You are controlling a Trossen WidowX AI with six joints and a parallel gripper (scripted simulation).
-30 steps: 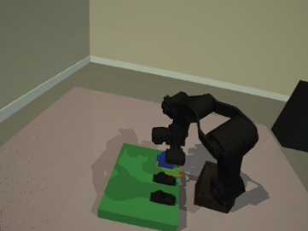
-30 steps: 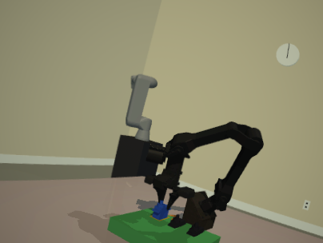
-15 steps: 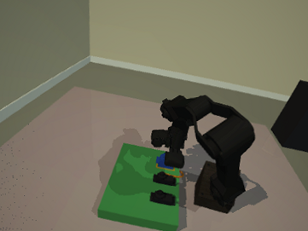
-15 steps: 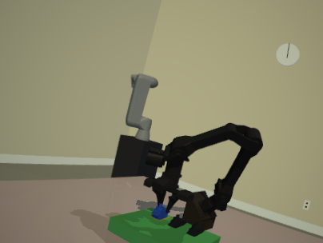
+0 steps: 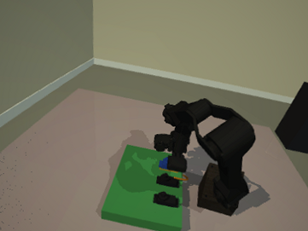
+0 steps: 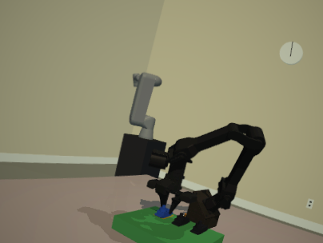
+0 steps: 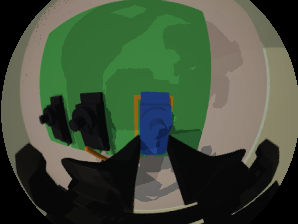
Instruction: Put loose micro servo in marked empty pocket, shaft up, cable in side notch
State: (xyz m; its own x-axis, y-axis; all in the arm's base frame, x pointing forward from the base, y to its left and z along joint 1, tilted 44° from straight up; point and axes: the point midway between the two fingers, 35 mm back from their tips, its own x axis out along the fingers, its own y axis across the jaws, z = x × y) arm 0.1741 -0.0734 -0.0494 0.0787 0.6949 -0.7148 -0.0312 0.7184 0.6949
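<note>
Right now the green deck is 120 mm ahead of my gripper tip, 80 mm to the left of it and 30 mm below it.
</note>
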